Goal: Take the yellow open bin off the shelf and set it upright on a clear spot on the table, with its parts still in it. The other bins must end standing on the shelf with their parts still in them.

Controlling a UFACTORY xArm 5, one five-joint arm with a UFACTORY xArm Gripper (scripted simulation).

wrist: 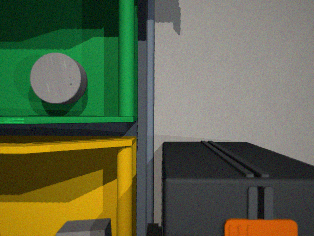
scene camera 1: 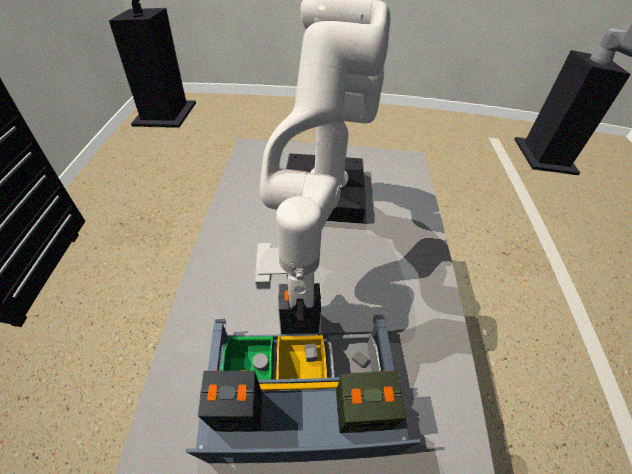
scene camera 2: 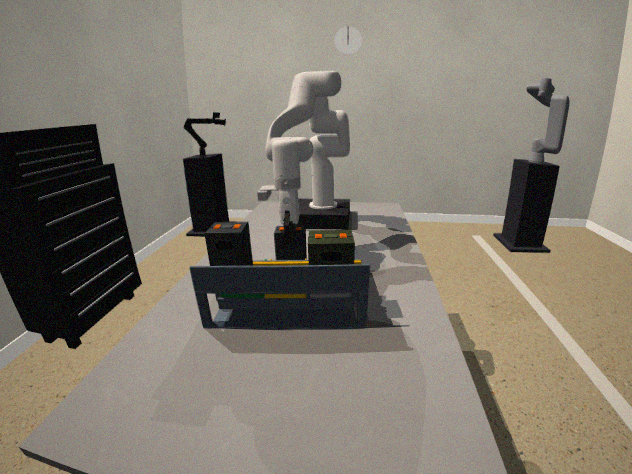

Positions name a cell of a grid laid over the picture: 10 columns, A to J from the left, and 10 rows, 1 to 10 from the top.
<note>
I see a black case (scene camera 1: D9), a green bin (scene camera 1: D8), a yellow open bin (scene camera 1: E8), an olive case (scene camera 1: F9) and a black case (scene camera 1: E7).
The green bin is seen too in the wrist view (wrist: D2). The yellow open bin is seen too in the wrist view (wrist: B8). The olive case is seen too in scene camera 2 (scene camera 2: F6). The wrist view does not show the olive case: it is out of frame.
</note>
